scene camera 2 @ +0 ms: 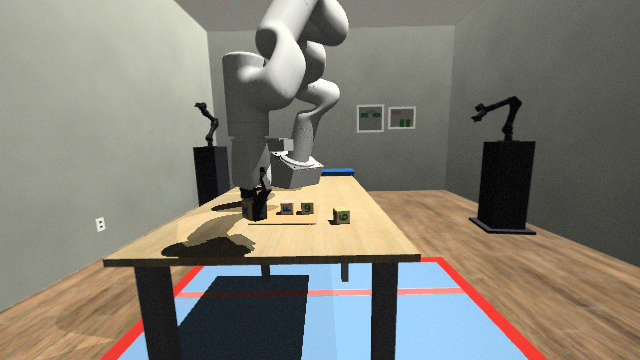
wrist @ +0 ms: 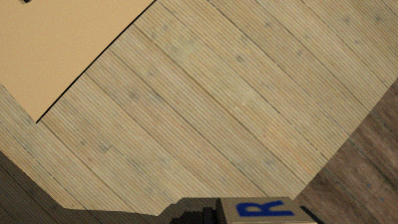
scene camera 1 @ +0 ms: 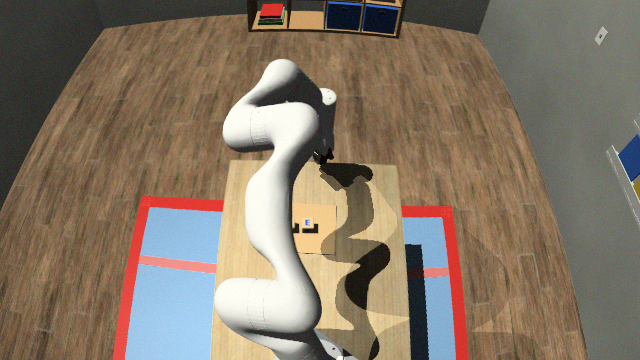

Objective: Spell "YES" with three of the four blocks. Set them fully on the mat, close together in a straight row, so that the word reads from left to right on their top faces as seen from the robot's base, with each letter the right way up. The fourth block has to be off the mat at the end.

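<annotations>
I can see a tan mat in scene camera 2 (pixel 273 211). The wrist view shows me the mat too, and so does scene camera 1. On the mat, (wrist: pixel 51 51) and (scene camera 1: pixel 322 212) are the same spot.
</annotations>
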